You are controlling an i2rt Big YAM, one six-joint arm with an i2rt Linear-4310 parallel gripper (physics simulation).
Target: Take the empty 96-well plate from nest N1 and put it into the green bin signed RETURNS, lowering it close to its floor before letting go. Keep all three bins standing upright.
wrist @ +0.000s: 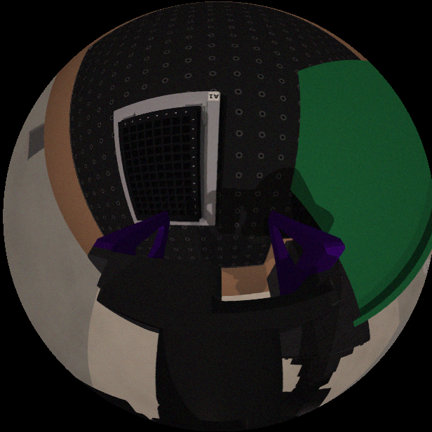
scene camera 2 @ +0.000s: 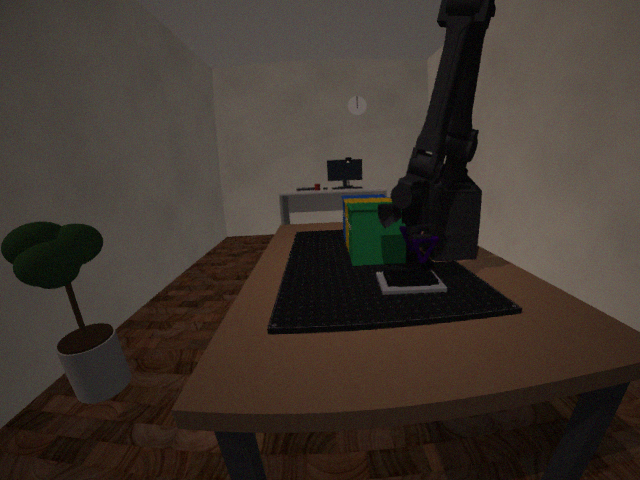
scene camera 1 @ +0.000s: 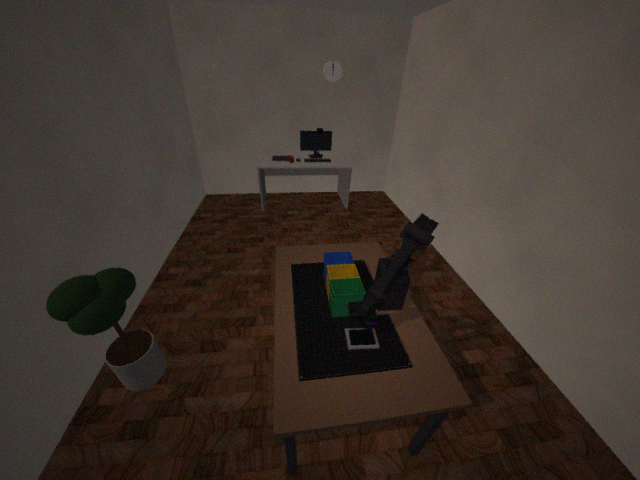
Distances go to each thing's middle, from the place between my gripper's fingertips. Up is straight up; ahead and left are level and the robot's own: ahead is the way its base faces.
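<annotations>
The black 96-well plate (scene camera 2: 418, 276) is 30 mm below my hand, 40 mm ahead of it and 60 mm to the left of it. I see the pale nest (wrist: 209, 131) too, 50 mm below my hand, 60 mm to the left of it and 40 mm ahead of it. As for the green bin (scene camera 2: 370, 243), it is 40 mm above my hand, 90 mm ahead of it and 150 mm to the right of it.
</annotations>
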